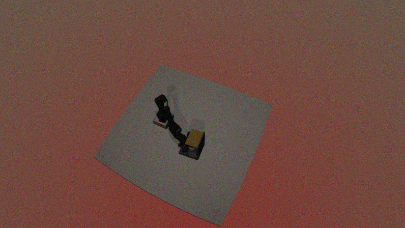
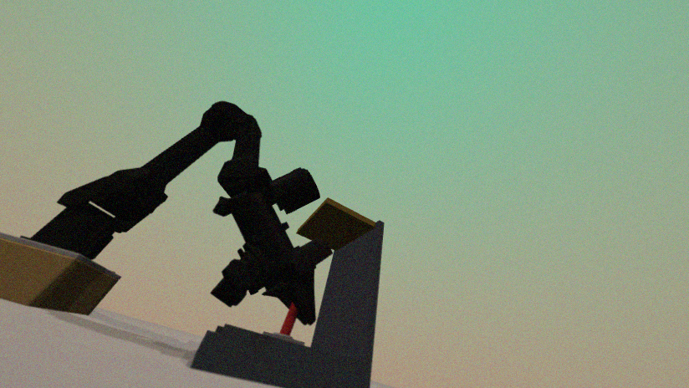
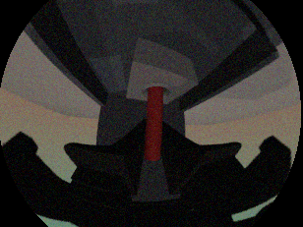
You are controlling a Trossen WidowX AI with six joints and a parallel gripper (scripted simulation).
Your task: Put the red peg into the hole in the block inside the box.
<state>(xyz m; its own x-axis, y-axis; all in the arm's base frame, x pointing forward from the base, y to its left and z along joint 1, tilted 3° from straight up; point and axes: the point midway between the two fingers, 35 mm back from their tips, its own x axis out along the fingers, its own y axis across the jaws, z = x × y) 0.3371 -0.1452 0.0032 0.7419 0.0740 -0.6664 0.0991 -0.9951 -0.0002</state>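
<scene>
Now: the red peg 30 mm behind my gripper tip and 10 mm below it. The rest, counted from my gripper tip: back wall: 50 mm above, 40 mm ahead, 10 mm to the right; then yellow roof: 150 mm above, 10 mm to the right, 10 mm behind.
</scene>
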